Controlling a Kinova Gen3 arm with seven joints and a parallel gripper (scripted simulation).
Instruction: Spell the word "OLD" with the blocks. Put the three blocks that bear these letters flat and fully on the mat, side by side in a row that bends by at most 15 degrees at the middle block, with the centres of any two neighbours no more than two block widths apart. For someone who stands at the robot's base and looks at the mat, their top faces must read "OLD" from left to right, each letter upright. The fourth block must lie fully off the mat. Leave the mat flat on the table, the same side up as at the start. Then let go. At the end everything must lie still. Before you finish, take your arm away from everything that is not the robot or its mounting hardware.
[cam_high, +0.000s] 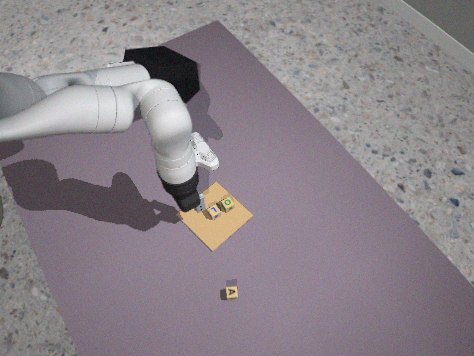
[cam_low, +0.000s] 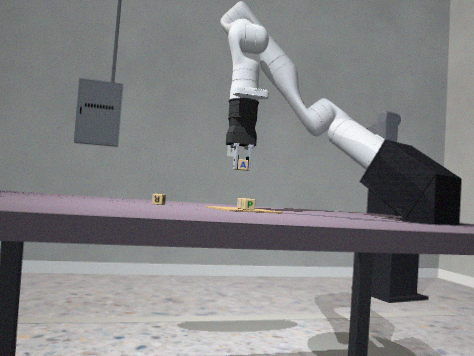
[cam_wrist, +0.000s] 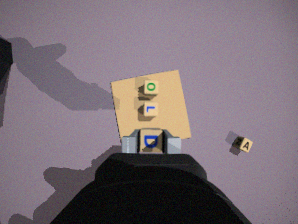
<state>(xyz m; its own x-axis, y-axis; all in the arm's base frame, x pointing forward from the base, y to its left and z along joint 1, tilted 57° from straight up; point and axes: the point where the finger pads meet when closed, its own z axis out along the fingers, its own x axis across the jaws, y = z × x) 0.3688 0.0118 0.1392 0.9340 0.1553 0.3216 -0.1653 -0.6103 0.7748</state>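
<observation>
Right now the L block is 100 mm below my hand, 40 mm to the left of it and 10 mm ahead of it. The rest, counted from my hand: O block 100 mm below, 80 mm to the left, 10 mm ahead; D block right at my hand; tan mat 120 mm below, 40 mm to the left, 10 mm ahead.
</observation>
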